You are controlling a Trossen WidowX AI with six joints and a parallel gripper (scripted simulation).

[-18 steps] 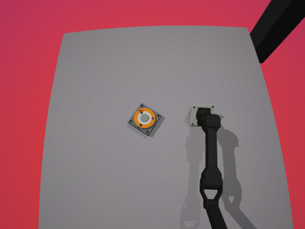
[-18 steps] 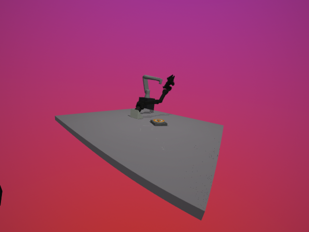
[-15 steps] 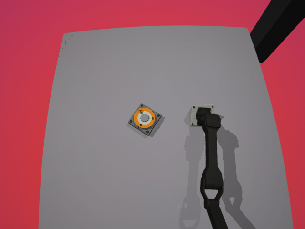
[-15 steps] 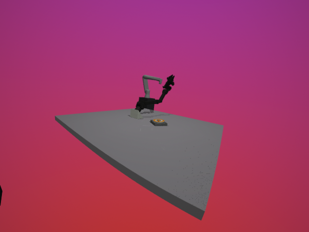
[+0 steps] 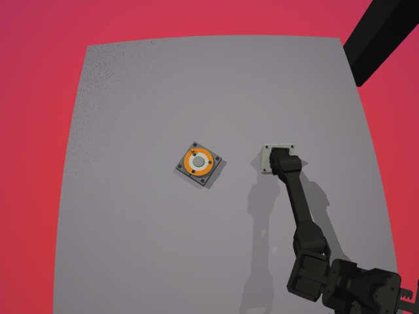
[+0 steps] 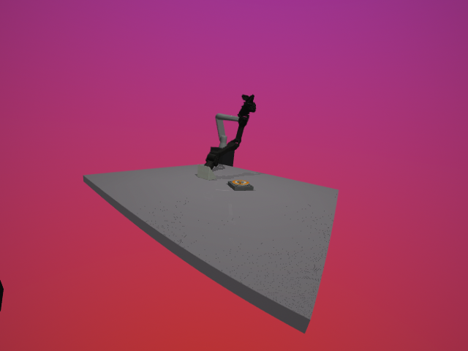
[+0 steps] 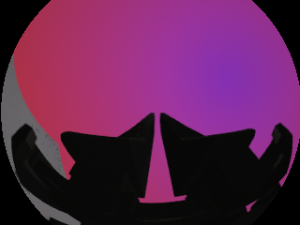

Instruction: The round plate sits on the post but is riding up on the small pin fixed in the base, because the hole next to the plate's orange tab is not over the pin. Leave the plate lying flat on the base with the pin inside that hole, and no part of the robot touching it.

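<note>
Right now the square base is 630 mm below my gripper tip, 310 mm to the right of it and 180 mm ahead of it.
</note>
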